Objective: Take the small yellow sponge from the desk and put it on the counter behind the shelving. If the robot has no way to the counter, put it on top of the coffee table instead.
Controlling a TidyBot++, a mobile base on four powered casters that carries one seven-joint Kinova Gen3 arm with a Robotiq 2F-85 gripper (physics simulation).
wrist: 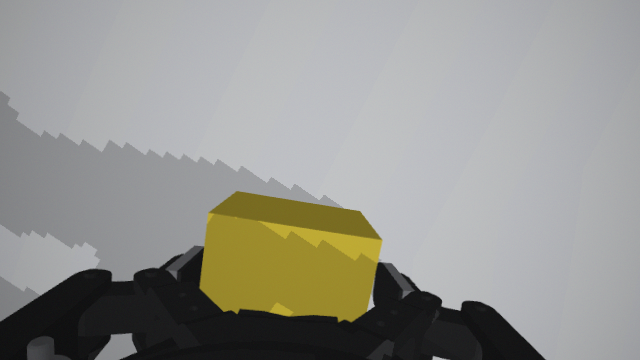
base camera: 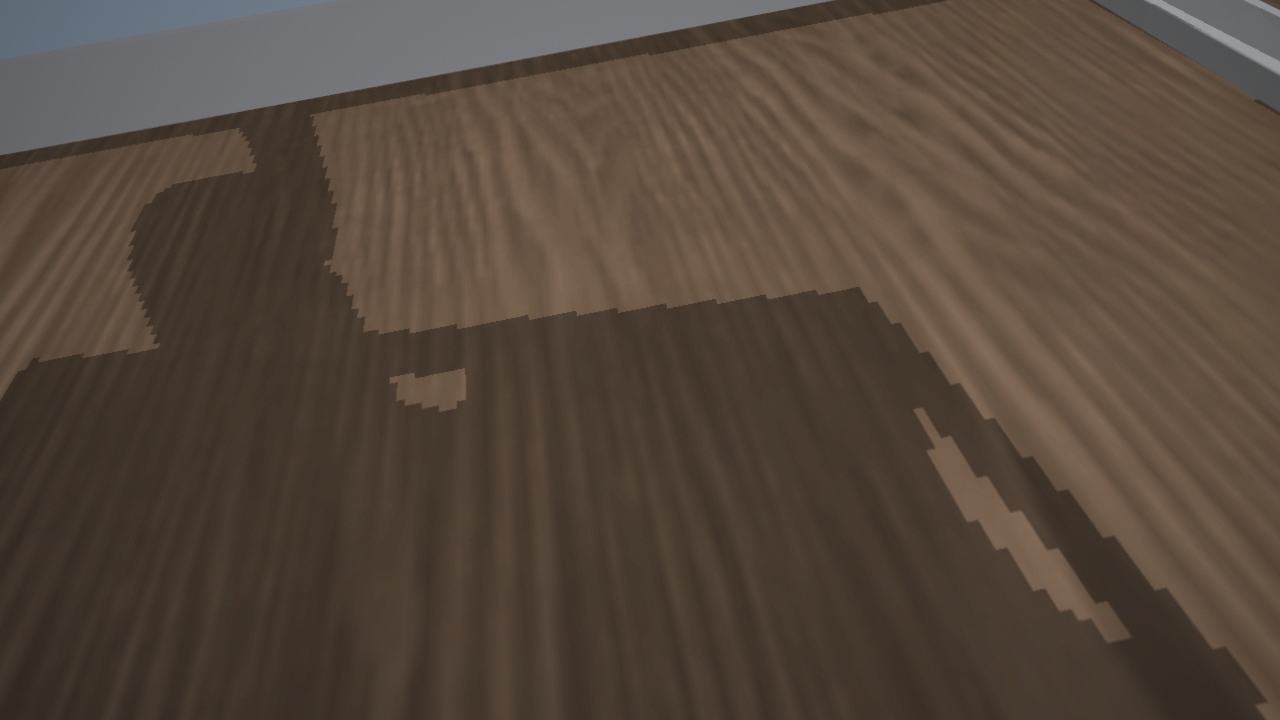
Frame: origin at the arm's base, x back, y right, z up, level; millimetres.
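Seen in the pictures: gripper, fingertip midpoint: (wrist: pixel 292 273).
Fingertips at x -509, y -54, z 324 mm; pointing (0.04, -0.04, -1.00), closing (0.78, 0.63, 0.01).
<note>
A point is followed by its place in that frame.
The yellow sponge (wrist: pixel 290 260) @(x -526, y -35, z 369 mm) is a block on a light grey surface in the wrist view, at the lower middle. My gripper (wrist: pixel 292 273) @(x -509, y -54, z 324 mm) is open, with one finger on each side of the sponge. The left fingertip is very near or at the sponge's left side, and the right fingertip is very near its right side; contact cannot be told. The sponge's lower edge is hidden behind the dark gripper body. The light grey surface (wrist: pixel 350 100) @(x -550, y 28, z 324 mm) fills the background. The counter, the shelving and the coffee table do not show in either view.
In the base camera view, a brown wood floor (base camera: pixel 626 197) @(x -608, y -41, z -396 mm) carries a broad dark shadow. A grey strip (base camera: pixel 223 80) @(x -847, y -475, z -361 mm) runs along its far edge at the top left, with a blue area above. A pale grey ledged edge (base camera: pixel 1199 44) @(x -734, y 472, z -382 mm) crosses the top right corner.
</note>
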